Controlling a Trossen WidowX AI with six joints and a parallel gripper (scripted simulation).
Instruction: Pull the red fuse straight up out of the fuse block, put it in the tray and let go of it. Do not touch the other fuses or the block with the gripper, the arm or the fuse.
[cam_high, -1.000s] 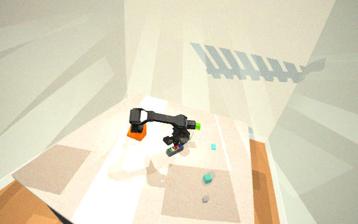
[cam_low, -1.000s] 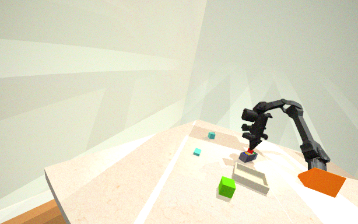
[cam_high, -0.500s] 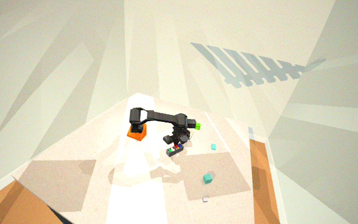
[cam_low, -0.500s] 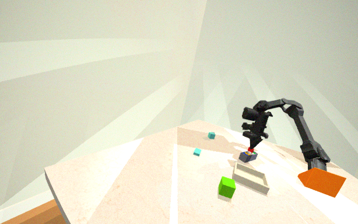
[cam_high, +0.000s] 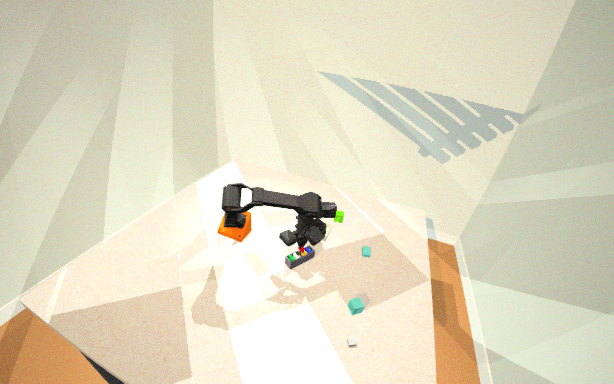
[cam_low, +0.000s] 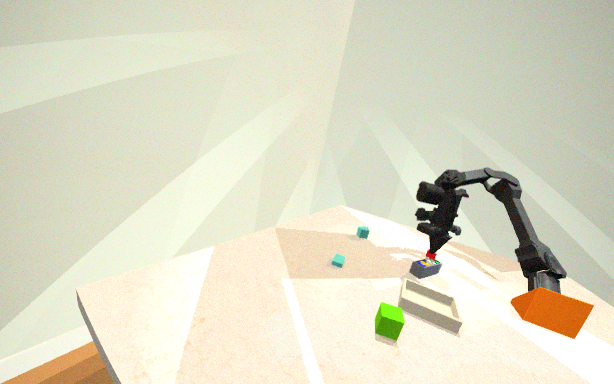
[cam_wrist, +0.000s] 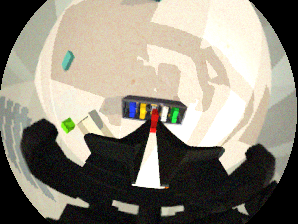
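The beige tray is 210 mm to the left of my gripper tip, 70 mm below it and 10 mm ahead of it. Also, from my gripper tip: red fuse: 10 mm below.
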